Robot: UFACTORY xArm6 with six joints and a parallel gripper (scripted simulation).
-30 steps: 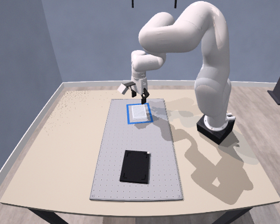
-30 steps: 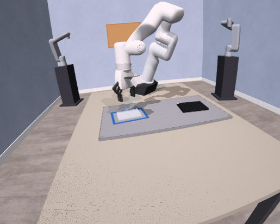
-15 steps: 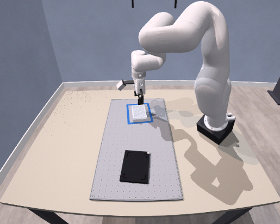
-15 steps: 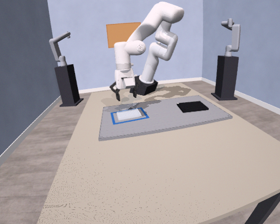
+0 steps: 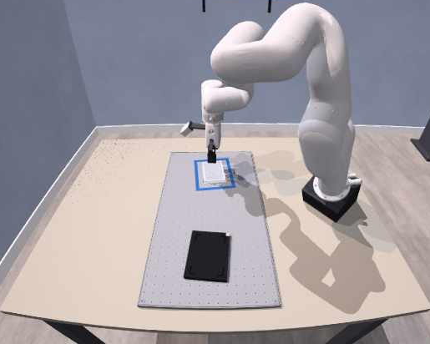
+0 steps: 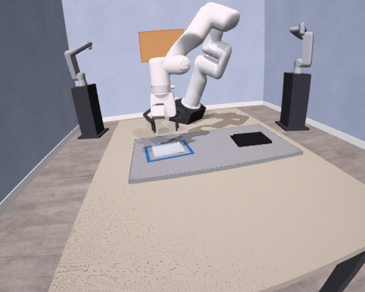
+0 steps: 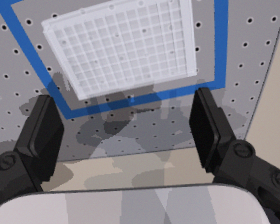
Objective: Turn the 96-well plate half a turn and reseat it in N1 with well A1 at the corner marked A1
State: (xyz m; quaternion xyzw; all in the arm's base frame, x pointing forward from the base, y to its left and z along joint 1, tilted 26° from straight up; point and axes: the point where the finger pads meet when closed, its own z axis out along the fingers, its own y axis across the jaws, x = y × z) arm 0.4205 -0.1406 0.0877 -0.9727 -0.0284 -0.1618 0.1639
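My gripper is now 90 mm above the 96-well plate. Round my hand: white A1 mark: 300 mm to the left, 110 mm behind, 90 mm below; then black plate nest N1: 380 mm to the left, 90 mm below, 70 mm behind.
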